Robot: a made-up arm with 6 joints.
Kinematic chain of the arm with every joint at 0, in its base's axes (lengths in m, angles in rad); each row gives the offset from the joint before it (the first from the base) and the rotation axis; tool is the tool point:
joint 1: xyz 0 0 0.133 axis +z
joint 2: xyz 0 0.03 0 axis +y
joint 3: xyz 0 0 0.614 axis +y
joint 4: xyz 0 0 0.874 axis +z
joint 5: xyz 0 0 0 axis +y
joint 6: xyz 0 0 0.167 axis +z
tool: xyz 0 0 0
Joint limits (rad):
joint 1: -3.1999..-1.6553
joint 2: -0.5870..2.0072
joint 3: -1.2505..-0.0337
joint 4: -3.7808..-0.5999
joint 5: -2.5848..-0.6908
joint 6: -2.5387..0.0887
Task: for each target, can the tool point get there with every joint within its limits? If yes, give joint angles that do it. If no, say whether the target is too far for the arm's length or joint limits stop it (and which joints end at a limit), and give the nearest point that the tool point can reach.
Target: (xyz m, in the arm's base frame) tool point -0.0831 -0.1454 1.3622
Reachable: yes | joints -2.1978 0.6566 -1.0900 -3.2385 -2.3090 -1.8809
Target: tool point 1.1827 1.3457 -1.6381
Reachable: no: too far | nearest point 0.8263 0.9402 0.2801 | short by 1.993 m
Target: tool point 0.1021 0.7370 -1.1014
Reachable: no: joint limits stop it (at a limit: joint 1, joint 2, joint 3, joint 4) | nearest point 0.2204 1.1292 0.2818 | short by 1.443 m
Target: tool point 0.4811 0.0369 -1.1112
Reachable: no: joint limits stop it (at a limit: joint 1, joint 2, joint 3) | nearest point -0.0272 -1.2159 -0.5346 | short by 1.470 m
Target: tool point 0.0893 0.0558 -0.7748
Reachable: no: joint limits stop it (at a limit: joint 1, joint 2, joint 3) | nearest point -0.0650 -1.1962 -0.5041 | short by 1.290 m
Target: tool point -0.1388 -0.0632 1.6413
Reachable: yes | joints -2.8352 0.0973 -0.1807 -3.2113 -1.4960 -1.6888
